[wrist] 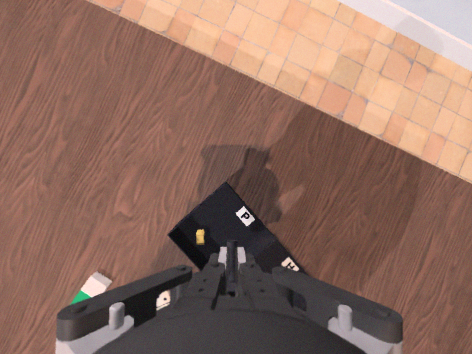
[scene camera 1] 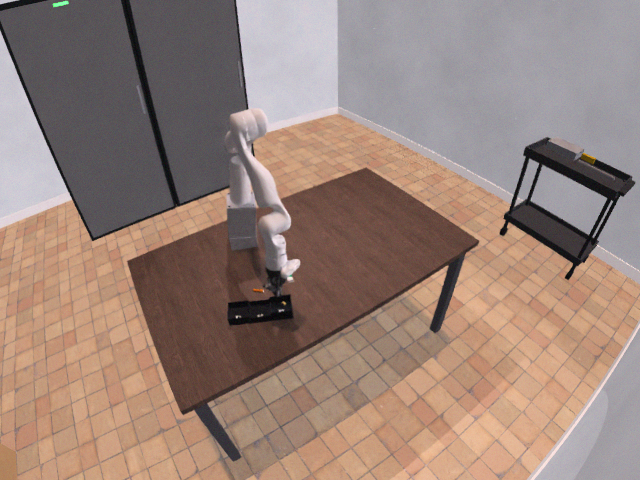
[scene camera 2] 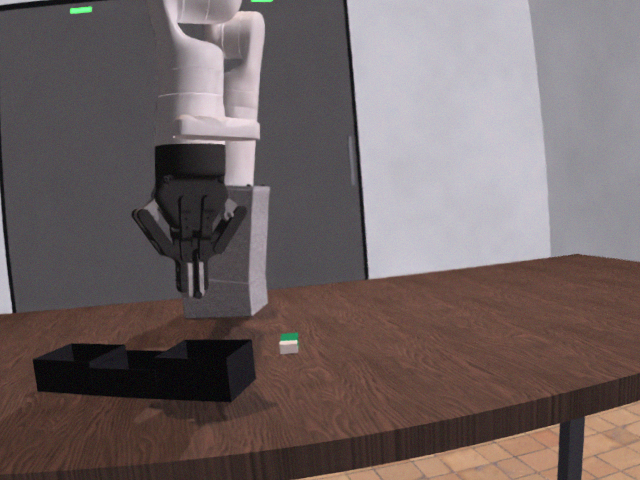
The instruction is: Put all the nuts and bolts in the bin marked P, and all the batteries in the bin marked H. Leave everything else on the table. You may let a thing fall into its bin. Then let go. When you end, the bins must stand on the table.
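Where they show: gripper, fingertip midpoint: [wrist: 231, 259] [scene camera 1: 277, 294] [scene camera 2: 192, 296]; arm's base at its link origin: [scene camera 1: 240, 199] [scene camera 2: 228, 184].
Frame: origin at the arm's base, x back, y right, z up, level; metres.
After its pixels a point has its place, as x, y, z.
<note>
My gripper [scene camera 1: 279, 293] {-0.468, 0.162, -0.129} [scene camera 2: 194, 294] {-0.468, 0.162, -0.129} [wrist: 231, 259] {-0.468, 0.162, -0.129} points down and is shut on a thin dark thing that looks like a bolt, seen end-on in the wrist view. It hangs above the table, near the back edge of the black bins in scene camera 1. The bin marked P [scene camera 1: 283, 317] {-0.504, 0.176, -0.221} [scene camera 2: 192, 379] {-0.501, 0.177, -0.211} [wrist: 223, 205] {-0.494, 0.149, -0.227} is at the right end of the row and holds a small yellow thing [scene camera 1: 283, 303] {-0.454, 0.134, -0.214} [wrist: 200, 236] {-0.454, 0.131, -0.211}, too small to name surely. The bin marked H [scene camera 1: 261, 319] {-0.456, 0.246, -0.219} [scene camera 2: 124, 381] {-0.455, 0.247, -0.216} [wrist: 267, 254] {-0.447, 0.219, -0.227} adjoins it, partly hidden by the gripper in the wrist view. No battery can be made out.
A third bin [scene camera 1: 238, 321] {-0.406, 0.320, -0.216} [scene camera 2: 54, 377] {-0.400, 0.328, -0.216} is at the row's left end. A green and white block [scene camera 1: 290, 279] {-0.365, 0.026, -0.221} [scene camera 2: 288, 344] {-0.369, 0.027, -0.222} [wrist: 94, 287] {-0.361, 0.024, -0.221} lies behind the bins, to the right. A domino [wrist: 163, 299] {-0.362, 0.106, -0.227} shows partly behind a finger linkage. An orange thing [scene camera 1: 257, 290] {-0.315, 0.165, -0.227} lies behind the bins.
</note>
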